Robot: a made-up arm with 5 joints.
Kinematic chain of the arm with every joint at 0, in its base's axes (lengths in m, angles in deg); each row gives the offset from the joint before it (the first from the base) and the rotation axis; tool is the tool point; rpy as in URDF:
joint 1: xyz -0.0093 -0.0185 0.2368 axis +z
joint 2: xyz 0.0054 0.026 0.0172 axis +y
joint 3: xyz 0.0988 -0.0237 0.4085 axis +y
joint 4: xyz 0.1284 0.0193 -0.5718 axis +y
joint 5: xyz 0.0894 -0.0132 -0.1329 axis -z
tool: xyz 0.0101 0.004 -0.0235 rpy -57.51 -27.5 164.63
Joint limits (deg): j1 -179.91..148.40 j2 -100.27..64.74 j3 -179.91..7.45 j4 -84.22..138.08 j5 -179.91..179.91
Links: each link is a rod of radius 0.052 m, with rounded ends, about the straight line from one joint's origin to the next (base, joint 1, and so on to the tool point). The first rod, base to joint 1, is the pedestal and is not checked.
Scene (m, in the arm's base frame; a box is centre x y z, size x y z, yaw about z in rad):
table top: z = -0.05
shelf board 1: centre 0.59 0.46 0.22 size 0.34 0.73 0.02 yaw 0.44
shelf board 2: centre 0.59 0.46 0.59 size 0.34 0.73 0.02 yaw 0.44
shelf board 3: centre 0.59 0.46 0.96 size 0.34 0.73 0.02 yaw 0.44
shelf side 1: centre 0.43 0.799 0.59 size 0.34 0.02 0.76 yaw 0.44
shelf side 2: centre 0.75 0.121 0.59 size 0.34 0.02 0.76 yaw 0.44
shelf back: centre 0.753 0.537 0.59 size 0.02 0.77 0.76 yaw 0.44
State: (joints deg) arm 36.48 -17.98 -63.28 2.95 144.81
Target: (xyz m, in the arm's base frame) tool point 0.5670 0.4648 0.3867
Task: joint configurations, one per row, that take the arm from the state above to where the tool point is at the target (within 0.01 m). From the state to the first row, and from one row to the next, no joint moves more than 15 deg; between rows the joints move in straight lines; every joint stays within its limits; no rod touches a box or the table.
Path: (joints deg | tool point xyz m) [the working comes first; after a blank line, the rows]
Joints at the target: 40.03 -8.06 -45.27 6.85 145.08
Straight joint move there: touches shelf board 2.

1: 38.74 -30.55 -53.69 4.00 145.12 | 0.4848 0.3771 0.7821
2: 40.99 -43.13 -44.10 5.06 145.42 | 0.4001 0.3365 0.7816
3: 43.25 -55.70 -34.51 6.11 145.73 | 0.3255 0.2956 0.7631
4: 46.13 -54.43 -22.02 10.46 146.19 | 0.3330 0.3367 0.5752
5: 49.01 -53.16 -9.54 14.80 146.65 | 0.3036 0.3409 0.3867
6: 46.76 -41.89 -18.47 12.81 146.26 | 0.3598 0.3732 0.4087
7: 44.52 -30.61 -27.41 10.82 145.87 | 0.4238 0.4065 0.4168
8: 42.28 -19.34 -36.34 8.84 145.47 | 0.4935 0.4379 0.4096
9: 40.03 -8.06 -45.27 6.85 145.08 | 0.5670 0.4647 0.3866

